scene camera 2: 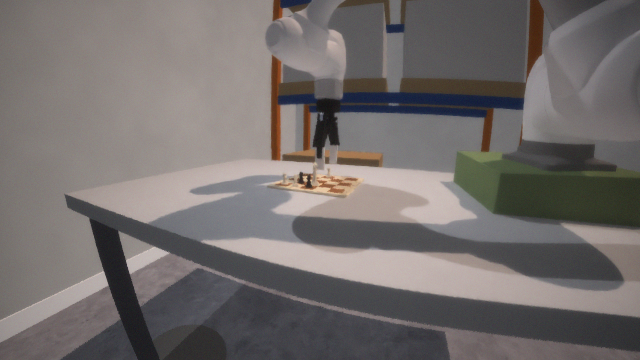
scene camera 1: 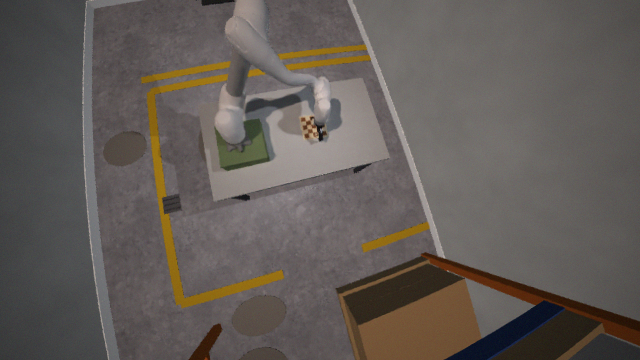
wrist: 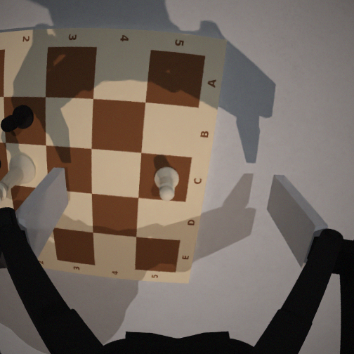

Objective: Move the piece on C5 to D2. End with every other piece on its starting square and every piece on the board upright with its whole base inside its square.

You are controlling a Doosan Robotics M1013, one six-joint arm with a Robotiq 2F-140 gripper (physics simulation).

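Frame: origin at the arm's base, x ahead, y left, z up, level; millimetres.
Seen in the pictures: gripper, fingertip midpoint: (scene camera 2: 327, 166) (scene camera 1: 316, 133); arm's base at its link origin: (scene camera 2: 552, 163) (scene camera 1: 236, 137).
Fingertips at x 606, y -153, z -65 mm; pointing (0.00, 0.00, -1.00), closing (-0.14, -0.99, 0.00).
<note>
Offsets run from my fingertips to a thing's top centre. Level surfaces: height alone.
The C5 piece, a small white pawn @(3 mm down, 6 mm back, 2 mm left) (wrist: 166, 181) (scene camera 2: 328, 172), stands upright on its brown square. The chessboard @(34 mm down, 9 mm ahead, 79 mm left) (wrist: 117, 170) (scene camera 2: 345, 184) (scene camera 1: 306, 129) lies on the table. D2 is a brown square (wrist: 22, 194), partly behind a finger in the wrist view. A tall white piece @(29 mm up, 14 mm ahead, 120 mm left) (wrist: 22, 167) (scene camera 2: 315, 176) stands on C2, a black piece (wrist: 22, 116) on B2. My gripper (wrist: 168, 189) (scene camera 2: 327, 163) (scene camera 1: 320, 134) is open and empty above the board. In the wrist view its fingers appear widely left and right of the pawn.
More pieces, including a white one @(3 mm down, 96 mm ahead, 137 mm left) (scene camera 2: 285, 179) and a black one @(3 mm down, 57 mm ahead, 109 mm left) (scene camera 2: 301, 177), stand at the board's low-number side; the wrist view cuts most of that side off. The arm's base stands on a green block (scene camera 1: 242, 157) (scene camera 2: 550, 195) on the grey table @(40 mm down) (scene camera 1: 350, 145) (scene camera 2: 240, 225).
</note>
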